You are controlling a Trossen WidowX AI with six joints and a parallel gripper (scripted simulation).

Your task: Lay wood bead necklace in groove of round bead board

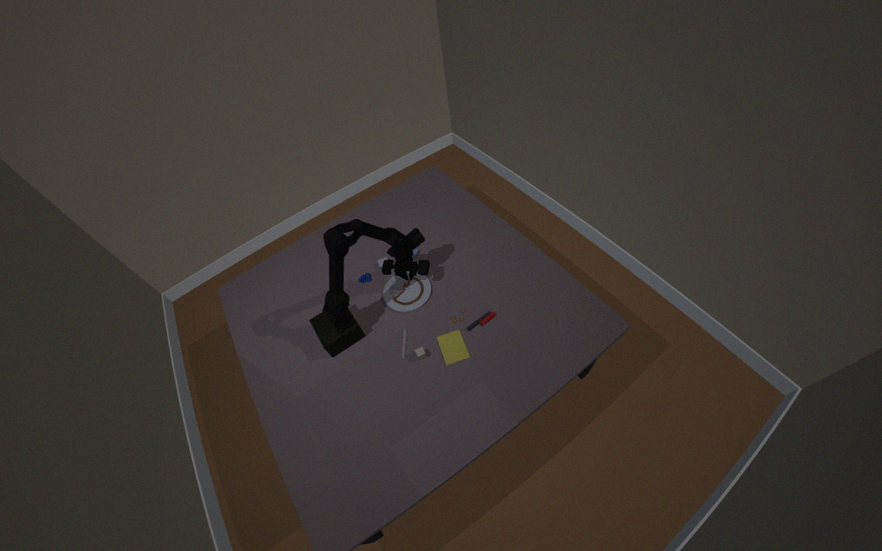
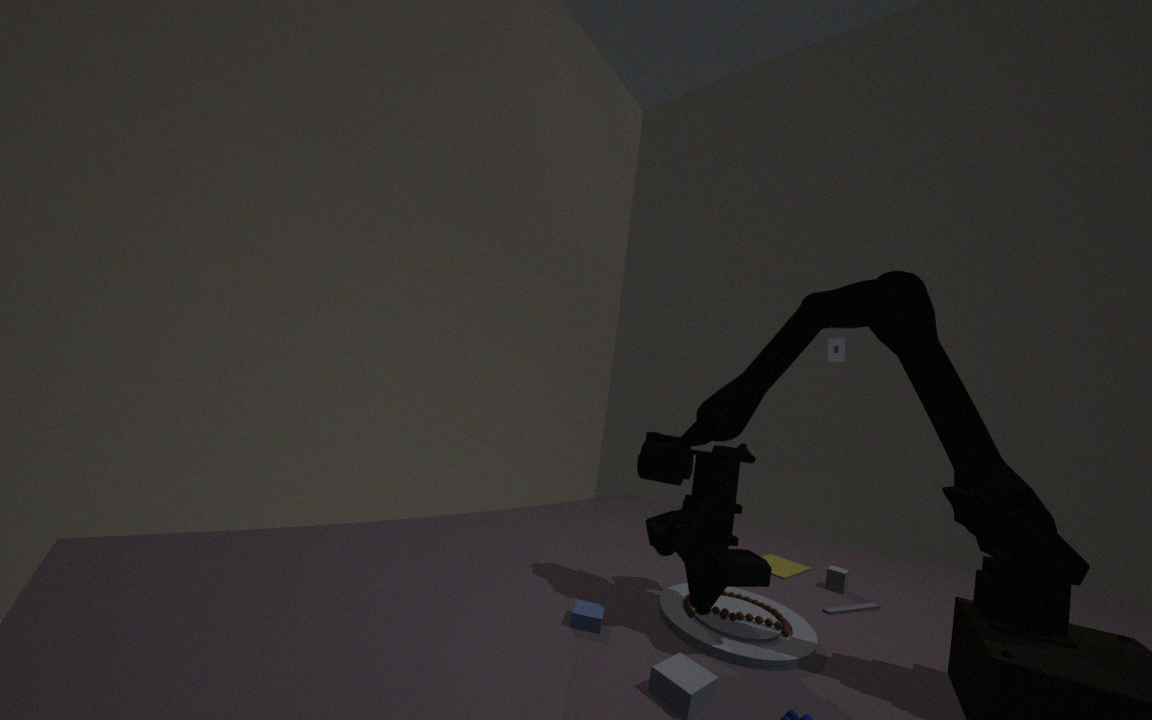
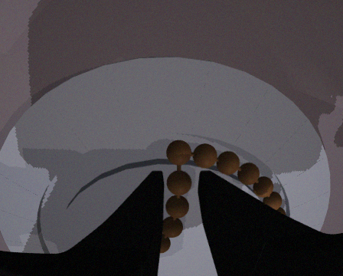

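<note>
The round bead board is 4 cm behind my gripper tip, 3 cm to the right of it and 1 cm below it. Also, from my gripper tip: grey block (15 cm to the left, 3 cm behind); blue block (11 cm to the left, 10 cm ahead, 1 cm below); thin stick (21 cm to the right, 19 cm behind, 1 cm below).
</note>
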